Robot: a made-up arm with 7 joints.
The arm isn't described. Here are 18 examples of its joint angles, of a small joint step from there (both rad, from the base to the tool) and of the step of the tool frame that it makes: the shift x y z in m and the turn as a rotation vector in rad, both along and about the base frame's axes.
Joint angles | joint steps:
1: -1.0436 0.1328 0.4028 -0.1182 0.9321 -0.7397 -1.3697 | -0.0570 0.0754 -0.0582 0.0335 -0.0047 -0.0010 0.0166
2: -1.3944 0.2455 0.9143 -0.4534 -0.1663 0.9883 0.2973 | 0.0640 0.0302 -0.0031 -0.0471 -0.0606 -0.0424 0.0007
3: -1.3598 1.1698 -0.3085 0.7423 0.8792 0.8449 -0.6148 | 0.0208 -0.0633 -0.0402 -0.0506 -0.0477 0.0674 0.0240
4: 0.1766 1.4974 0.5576 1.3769 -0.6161 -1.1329 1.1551 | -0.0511 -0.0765 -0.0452 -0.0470 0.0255 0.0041 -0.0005
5: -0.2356 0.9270 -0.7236 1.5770 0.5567 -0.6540 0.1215 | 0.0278 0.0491 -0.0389 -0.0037 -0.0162 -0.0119 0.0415
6: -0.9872 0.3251 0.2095 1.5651 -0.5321 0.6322 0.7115 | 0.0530 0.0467 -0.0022 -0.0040 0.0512 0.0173 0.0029
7: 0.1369 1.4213 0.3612 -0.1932 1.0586 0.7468 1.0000 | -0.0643 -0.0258 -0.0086 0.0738 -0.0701 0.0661 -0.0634
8: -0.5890 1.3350 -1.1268 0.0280 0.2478 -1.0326 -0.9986 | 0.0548 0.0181 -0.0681 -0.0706 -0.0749 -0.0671 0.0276
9: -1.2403 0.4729 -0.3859 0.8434 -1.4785 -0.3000 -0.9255 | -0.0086 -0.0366 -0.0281 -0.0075 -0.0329 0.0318 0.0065
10: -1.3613 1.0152 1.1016 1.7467 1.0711 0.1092 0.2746 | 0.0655 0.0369 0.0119 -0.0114 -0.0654 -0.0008 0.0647
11: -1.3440 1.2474 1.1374 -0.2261 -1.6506 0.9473 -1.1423 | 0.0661 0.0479 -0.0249 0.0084 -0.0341 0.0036 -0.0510
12: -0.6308 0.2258 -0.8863 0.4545 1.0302 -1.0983 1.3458 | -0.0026 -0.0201 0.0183 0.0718 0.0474 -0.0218 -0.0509
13: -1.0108 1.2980 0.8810 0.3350 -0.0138 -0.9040 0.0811 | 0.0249 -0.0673 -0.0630 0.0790 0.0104 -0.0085 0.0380
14: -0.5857 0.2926 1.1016 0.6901 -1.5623 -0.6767 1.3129 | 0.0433 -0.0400 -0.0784 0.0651 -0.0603 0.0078 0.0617
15: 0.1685 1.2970 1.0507 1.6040 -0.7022 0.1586 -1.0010 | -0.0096 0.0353 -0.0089 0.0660 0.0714 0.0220 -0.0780
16: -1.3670 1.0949 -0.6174 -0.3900 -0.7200 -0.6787 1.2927 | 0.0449 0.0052 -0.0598 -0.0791 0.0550 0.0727 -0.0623
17: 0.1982 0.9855 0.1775 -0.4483 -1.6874 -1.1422 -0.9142 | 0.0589 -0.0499 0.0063 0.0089 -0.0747 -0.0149 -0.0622
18: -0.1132 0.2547 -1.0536 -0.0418 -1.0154 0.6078 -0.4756 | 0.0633 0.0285 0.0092 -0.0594 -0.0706 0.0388 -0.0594
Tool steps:
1: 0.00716 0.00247 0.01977 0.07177 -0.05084 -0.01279
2: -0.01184 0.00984 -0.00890 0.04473 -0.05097 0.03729
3: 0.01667 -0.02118 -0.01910 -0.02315 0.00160 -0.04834
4: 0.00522 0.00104 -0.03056 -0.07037 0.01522 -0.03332
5: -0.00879 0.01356 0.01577 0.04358 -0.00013 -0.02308
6: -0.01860 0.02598 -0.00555 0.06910 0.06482 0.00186
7: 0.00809 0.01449 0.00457 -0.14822 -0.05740 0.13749
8: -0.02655 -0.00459 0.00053 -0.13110 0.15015 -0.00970
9: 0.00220 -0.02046 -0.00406 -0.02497 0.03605 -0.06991
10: -0.02369 0.01955 -0.01100 0.00991 -0.00868 0.12856
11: -0.00249 -0.00202 -0.00021 0.09679 0.05432 0.00444
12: 0.00116 -0.00436 -0.00747 0.09800 -0.00857 -0.01848
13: 0.03110 0.00900 -0.02231 -0.09640 0.09940 -0.05216
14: -0.01360 -0.02393 -0.02000 -0.16001 0.05796 -0.06169
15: 0.00126 -0.00124 0.00464 -0.05951 0.03648 -0.04650
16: -0.00528 -0.01070 -0.01664 0.16796 0.02735 -0.00100
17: -0.01866 0.00366 -0.01734 -0.06070 0.02920 0.04202
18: -0.02210 0.00682 0.00659 -0.09286 0.12283 -0.00829
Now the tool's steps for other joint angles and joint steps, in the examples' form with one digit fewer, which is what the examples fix.
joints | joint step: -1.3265 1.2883 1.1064 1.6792 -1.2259 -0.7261 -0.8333 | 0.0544 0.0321 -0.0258 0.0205 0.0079 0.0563 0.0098
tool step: -0.0145 0.0096 -0.0050 0.0151 0.0693 -0.0259
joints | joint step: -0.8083 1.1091 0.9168 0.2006 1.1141 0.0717 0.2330 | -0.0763 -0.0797 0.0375 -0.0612 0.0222 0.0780 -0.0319
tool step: 0.0023 -0.0076 -0.0042 -0.1064 -0.1206 -0.0030
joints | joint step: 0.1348 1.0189 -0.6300 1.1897 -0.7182 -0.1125 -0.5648 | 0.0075 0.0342 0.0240 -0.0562 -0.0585 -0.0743 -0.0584
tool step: 0.0138 0.0016 0.0077 -0.0764 -0.1165 -0.0333
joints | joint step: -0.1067 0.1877 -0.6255 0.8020 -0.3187 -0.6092 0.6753 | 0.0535 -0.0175 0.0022 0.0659 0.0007 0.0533 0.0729
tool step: -0.0336 0.0041 -0.0110 0.0831 0.1453 0.0788
